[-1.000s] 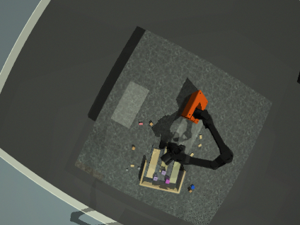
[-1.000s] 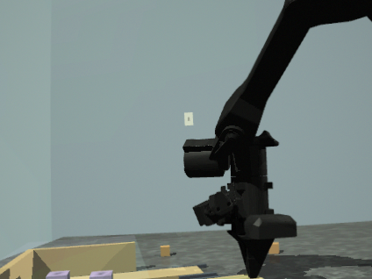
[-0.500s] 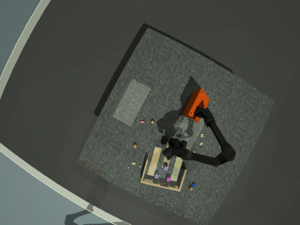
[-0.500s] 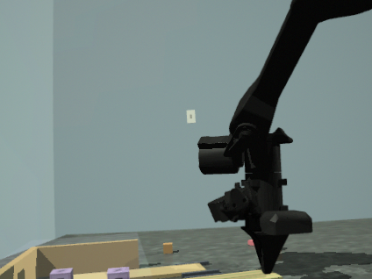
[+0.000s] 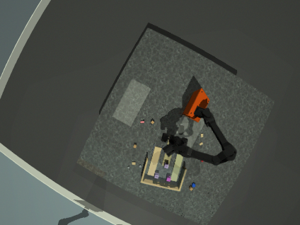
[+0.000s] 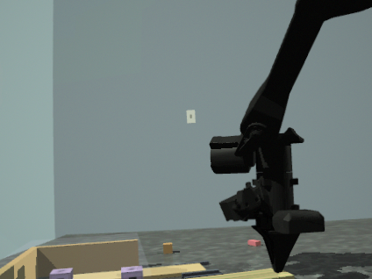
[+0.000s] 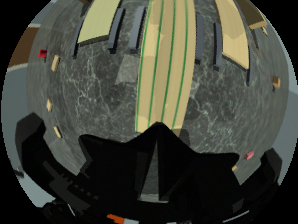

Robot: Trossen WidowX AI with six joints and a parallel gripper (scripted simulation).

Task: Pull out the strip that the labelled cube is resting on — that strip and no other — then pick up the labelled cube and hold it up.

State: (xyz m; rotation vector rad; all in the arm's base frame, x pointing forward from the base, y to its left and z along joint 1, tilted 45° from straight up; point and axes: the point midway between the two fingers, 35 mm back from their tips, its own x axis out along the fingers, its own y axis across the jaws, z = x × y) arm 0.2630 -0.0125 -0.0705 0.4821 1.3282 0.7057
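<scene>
Right now the strip is 110 mm ahead of my gripper tip and 20 mm to the left of it. Also, from my gripper tip: blue piece (350 mm to the left, 290 mm ahead); then pink block (270 mm to the right, 10 mm behind); then red piece (300 mm to the left, 70 mm ahead, 10 mm above).
</scene>
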